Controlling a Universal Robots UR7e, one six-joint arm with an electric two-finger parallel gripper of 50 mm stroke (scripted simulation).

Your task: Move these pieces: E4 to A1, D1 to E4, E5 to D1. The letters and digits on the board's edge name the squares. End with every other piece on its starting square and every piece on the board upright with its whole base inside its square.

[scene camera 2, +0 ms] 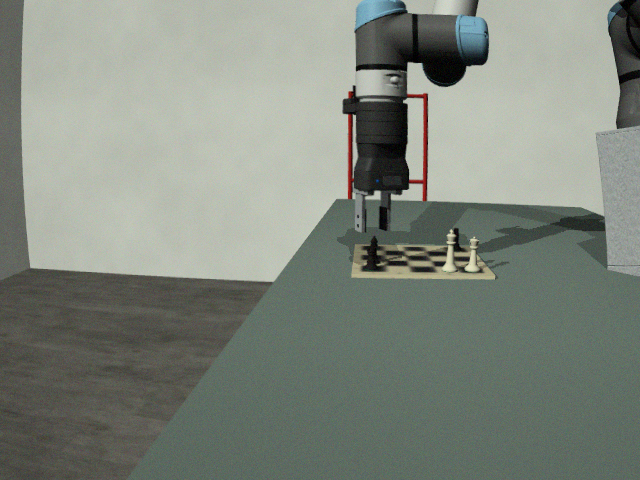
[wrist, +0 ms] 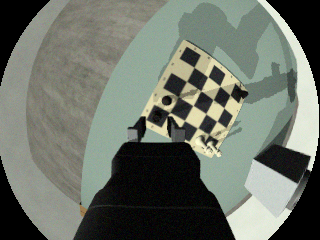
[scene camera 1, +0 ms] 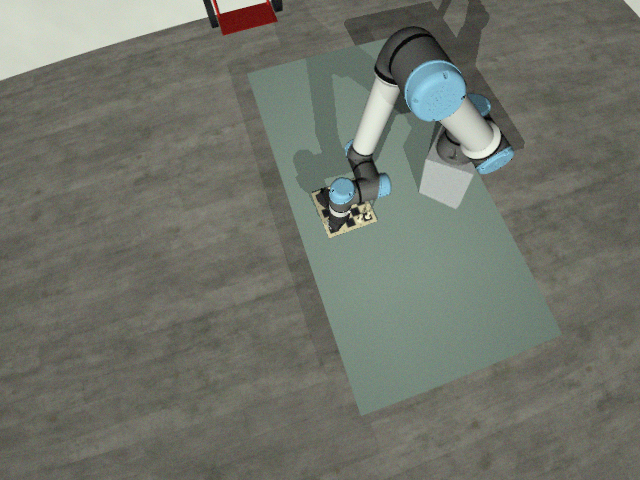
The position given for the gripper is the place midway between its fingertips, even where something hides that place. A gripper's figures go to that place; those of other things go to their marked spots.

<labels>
The gripper [scene camera 2: 372, 230]: 0.81 m from the lens. A chessboard [scene camera 2: 397, 261]: 0.88 m from the lens.
</labels>
